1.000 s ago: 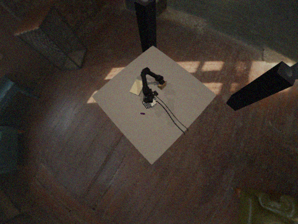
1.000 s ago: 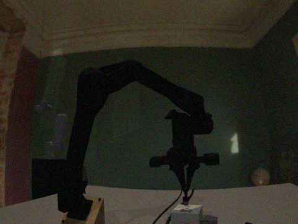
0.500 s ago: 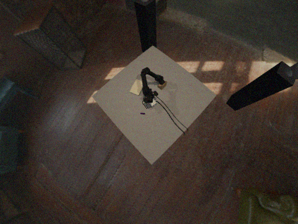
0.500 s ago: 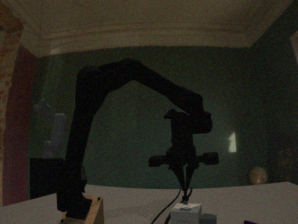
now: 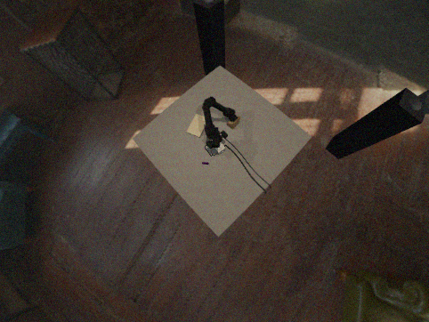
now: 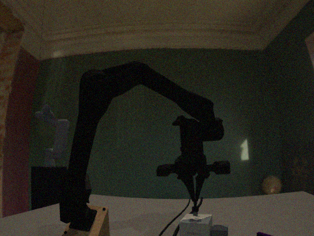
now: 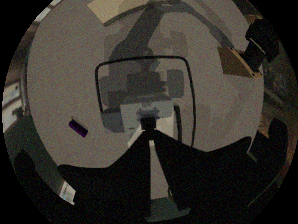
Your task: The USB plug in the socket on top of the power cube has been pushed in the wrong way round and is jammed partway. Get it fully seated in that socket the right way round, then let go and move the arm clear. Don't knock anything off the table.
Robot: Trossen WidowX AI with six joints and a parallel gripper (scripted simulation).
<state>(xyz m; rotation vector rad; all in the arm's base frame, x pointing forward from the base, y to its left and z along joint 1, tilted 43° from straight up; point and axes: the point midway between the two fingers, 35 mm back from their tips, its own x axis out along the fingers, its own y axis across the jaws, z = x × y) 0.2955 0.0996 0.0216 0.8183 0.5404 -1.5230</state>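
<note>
Right now my gripper tip is 2 cm above the dark USB plug. The rest, counted from my gripper tip: purple object (19 cm ahead, 12 cm below, 1 cm to the left); then tan sheet (31 cm to the right, 12 cm below, 4 cm behind).
</note>
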